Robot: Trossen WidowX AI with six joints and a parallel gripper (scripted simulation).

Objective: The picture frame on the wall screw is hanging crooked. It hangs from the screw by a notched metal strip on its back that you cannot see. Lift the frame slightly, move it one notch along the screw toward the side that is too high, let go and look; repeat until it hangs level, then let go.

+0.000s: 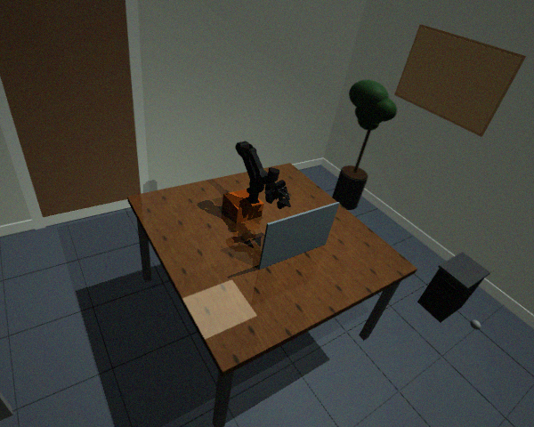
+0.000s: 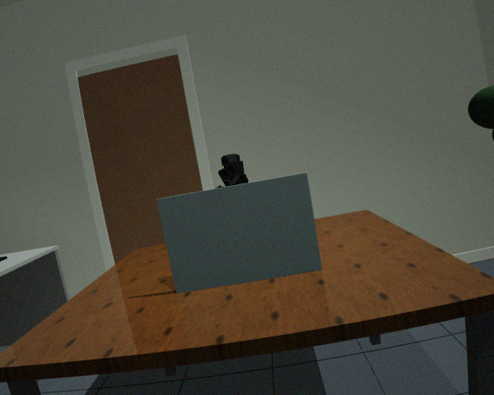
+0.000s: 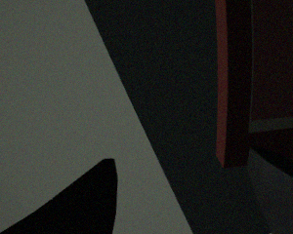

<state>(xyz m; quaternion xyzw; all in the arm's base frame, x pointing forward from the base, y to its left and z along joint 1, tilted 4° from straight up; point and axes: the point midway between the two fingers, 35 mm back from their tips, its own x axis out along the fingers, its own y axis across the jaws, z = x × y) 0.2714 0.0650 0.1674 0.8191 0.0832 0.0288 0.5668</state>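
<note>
Right now my gripper tip is 110 mm short of the picture frame, 30 mm to the right of it and 110 mm above it. Also, from my gripper tip: grey wall panel (130 mm ahead, 20 mm to the left, 120 mm below).
</note>
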